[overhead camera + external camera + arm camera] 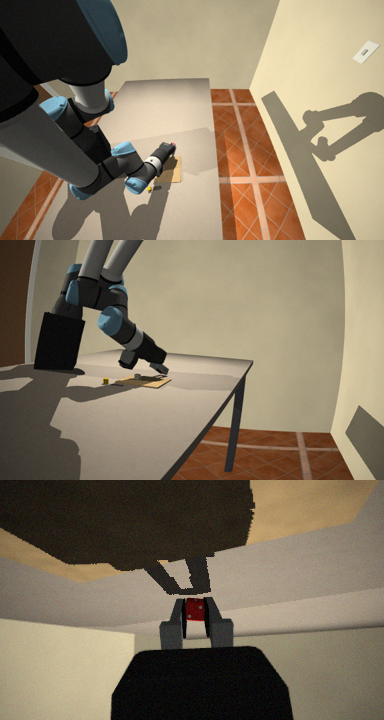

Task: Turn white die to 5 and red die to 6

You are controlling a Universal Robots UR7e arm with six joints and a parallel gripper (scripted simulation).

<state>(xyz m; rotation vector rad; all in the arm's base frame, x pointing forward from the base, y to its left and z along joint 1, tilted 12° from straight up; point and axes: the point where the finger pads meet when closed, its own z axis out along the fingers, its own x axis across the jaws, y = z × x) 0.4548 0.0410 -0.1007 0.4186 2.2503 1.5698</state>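
My gripper is now 1 cm to the right of the red die and 1 cm above it. Also, from my hand: white die 12 cm to the right, 5 cm behind, 1 cm below; then yellow die 22 cm to the right, 12 cm behind, 1 cm below; then tan mat 13 cm to the right, 3 cm behind, 2 cm below.
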